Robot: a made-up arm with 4 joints. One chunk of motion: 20 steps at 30 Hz.
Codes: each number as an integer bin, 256 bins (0 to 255) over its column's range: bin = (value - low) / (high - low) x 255, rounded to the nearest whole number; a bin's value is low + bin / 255 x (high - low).
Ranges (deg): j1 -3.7..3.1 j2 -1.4..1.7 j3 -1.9..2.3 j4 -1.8..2
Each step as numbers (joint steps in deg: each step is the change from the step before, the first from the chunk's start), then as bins.
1 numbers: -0.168 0.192 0.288 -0.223
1 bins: 132 131 133 106
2 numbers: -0.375 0.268 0.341 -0.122
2 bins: 125 137 136 113
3 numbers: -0.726 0.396 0.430 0.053
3 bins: 112 148 141 124
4 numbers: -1.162 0.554 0.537 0.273
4 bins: 95 161 148 139
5 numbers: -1.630 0.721 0.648 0.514
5 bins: 78 174 155 155
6 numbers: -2.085 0.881 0.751 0.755
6 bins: 61 188 161 171
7 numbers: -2.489 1.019 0.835 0.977
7 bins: 45 199 166 186
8 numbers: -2.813 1.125 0.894 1.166
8 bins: 33 208 170 199
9 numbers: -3.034 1.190 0.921 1.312
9 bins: 25 213 171 209
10 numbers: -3.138 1.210 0.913 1.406
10 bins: 21 215 171 215
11 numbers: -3.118 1.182 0.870 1.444
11 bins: 22 212 168 218
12 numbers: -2.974 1.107 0.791 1.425
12 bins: 27 206 163 216
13 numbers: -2.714 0.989 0.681 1.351
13 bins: 37 197 157 211
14 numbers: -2.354 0.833 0.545 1.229
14 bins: 50 184 148 203
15 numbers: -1.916 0.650 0.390 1.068
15 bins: 67 169 139 192
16 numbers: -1.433 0.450 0.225 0.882
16 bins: 85 152 129 180
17 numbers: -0.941 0.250 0.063 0.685
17 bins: 103 136 119 167
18 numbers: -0.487 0.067 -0.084 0.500
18 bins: 120 121 110 154
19 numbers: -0.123 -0.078 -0.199 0.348
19 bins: 134 109 103 144
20 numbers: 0.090 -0.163 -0.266 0.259
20 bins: 142 102 99 138
